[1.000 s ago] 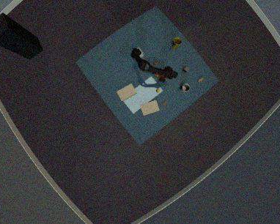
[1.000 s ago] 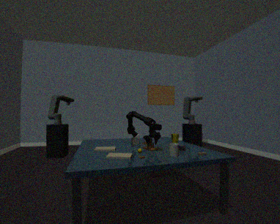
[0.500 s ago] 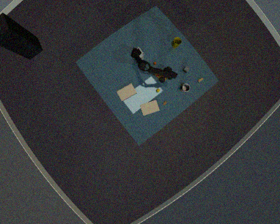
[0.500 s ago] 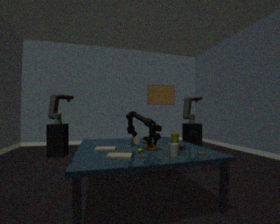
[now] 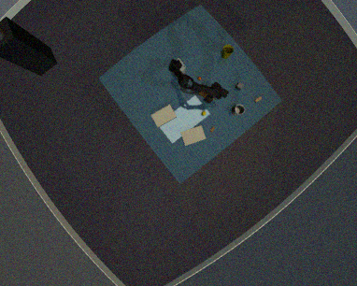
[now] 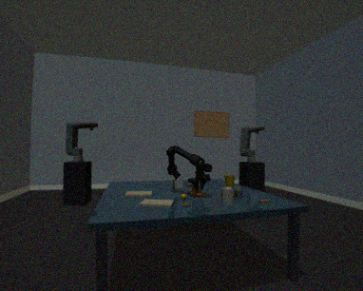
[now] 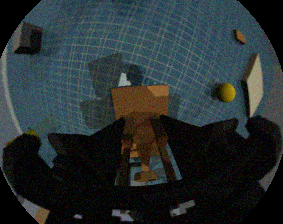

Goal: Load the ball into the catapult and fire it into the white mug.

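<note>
My gripper tip is now 190 mm past the orange ball and 20 mm above it. The rest, counted from my gripper tip: orange catapult (60 mm behind, 20 mm to the right, 20 mm above); yellow ball (110 mm ahead, 140 mm to the right, 20 mm below); white mug (240 mm ahead, 140 mm to the left, 10 mm below).
</note>
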